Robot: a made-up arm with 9 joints. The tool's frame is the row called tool.
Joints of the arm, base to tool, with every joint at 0 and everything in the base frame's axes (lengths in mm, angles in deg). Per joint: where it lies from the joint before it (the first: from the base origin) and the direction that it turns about. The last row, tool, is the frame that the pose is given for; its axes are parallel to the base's.
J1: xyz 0 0 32.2 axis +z
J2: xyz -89.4 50 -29.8 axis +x
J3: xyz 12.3 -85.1 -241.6 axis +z
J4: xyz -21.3 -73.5 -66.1 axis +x
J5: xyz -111.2 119.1 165 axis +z
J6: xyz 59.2 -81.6 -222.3 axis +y
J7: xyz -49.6 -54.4 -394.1 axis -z
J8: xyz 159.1 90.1 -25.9 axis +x
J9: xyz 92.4 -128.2 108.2 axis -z
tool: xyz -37.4 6 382.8
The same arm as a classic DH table. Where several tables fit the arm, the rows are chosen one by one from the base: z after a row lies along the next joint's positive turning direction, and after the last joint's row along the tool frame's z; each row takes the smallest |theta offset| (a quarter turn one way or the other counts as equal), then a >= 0, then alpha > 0; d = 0 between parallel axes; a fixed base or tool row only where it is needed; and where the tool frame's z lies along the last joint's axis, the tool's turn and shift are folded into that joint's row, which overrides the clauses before.
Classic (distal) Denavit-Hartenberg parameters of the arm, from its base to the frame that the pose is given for. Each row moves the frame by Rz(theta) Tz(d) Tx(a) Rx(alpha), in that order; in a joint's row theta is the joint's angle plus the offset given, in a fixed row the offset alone. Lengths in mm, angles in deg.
J1: a 50.0  alpha 90.00  d 2.4  theta_offset 90.00
J2: a -85.1  alpha -90.00  d -77.1  theta_offset 0.00
J3: a -73.5  alpha 90.00  d -307.7  theta_offset 0.00
J4: a 119.1  alpha -90.00  d -132.5  theta_offset 0.00
J5: a 59.2  alpha -90.00  d -57.3  theta_offset -90.00
J6: a -49.6  alpha -90.00  d -136.0  theta_offset 0.00
J7: a 90.1  alpha -90.00  d 420.0  theta_offset -90.00
J8: a -128.2  alpha 90.00  d 251.5  theta_offset 0.00
J9: a 37.9  alpha 180.00  d 0.0  theta_offset -80.89
tool (fixed): a 0.0  alpha 0.00  d 491.0  theta_offset -170.89

